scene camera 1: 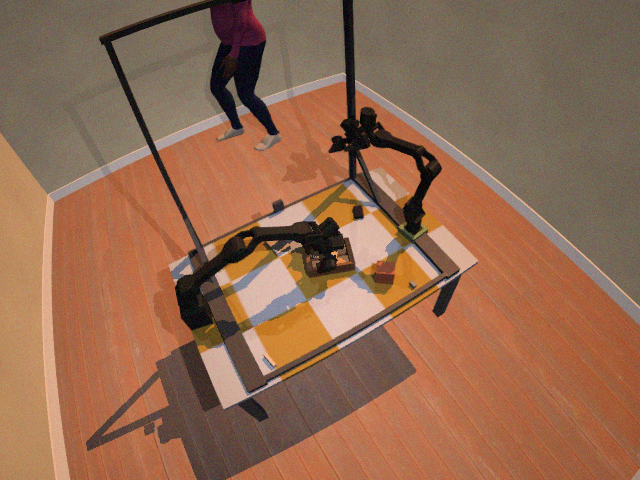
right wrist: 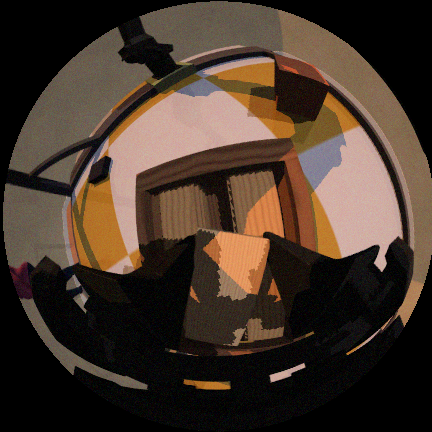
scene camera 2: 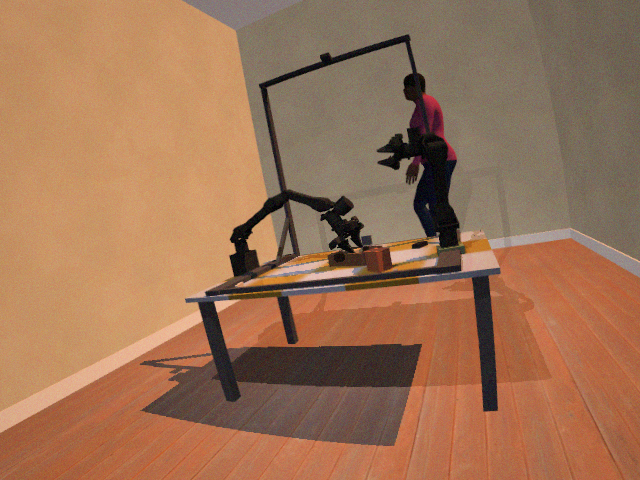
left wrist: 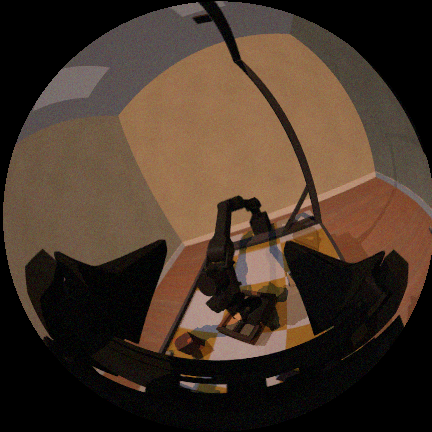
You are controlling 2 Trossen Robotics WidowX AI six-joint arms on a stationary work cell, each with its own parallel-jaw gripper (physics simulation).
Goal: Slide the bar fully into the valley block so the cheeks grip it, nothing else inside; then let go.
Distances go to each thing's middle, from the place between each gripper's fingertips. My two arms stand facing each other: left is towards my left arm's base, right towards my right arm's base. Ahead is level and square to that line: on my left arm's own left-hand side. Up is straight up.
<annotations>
Right now my left hand is 38 cm above the wooden bar point(right wrist: 228, 266), 15 cm short of it and 14 cm to the left of it.
The wooden bar lies 40 mm to the right of my right hand and 20 mm behind it.
</annotations>
